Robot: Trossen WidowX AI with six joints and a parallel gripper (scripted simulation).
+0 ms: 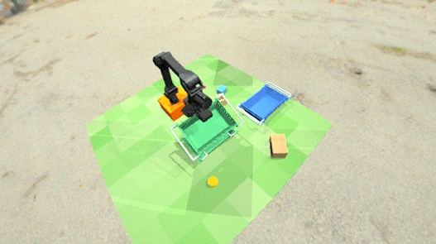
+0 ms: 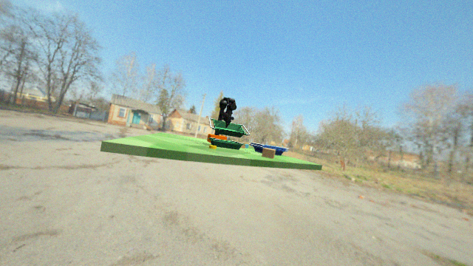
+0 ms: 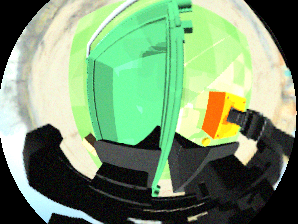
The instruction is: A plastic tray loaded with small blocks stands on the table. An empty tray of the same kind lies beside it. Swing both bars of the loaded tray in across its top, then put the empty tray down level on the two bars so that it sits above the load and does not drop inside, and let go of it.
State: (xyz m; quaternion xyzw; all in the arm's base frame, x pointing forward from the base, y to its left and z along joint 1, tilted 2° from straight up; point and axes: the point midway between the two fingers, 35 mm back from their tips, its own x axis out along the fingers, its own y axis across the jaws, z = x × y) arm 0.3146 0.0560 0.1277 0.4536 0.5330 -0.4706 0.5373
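Now: the green tray 7 cm ahead of my gripper tip and 1 cm to the left of it. Round my gripper tip: small box (24 cm to the left, 18 cm behind, 16 cm below); cyan cube (30 cm to the left, 27 cm behind, 16 cm below).
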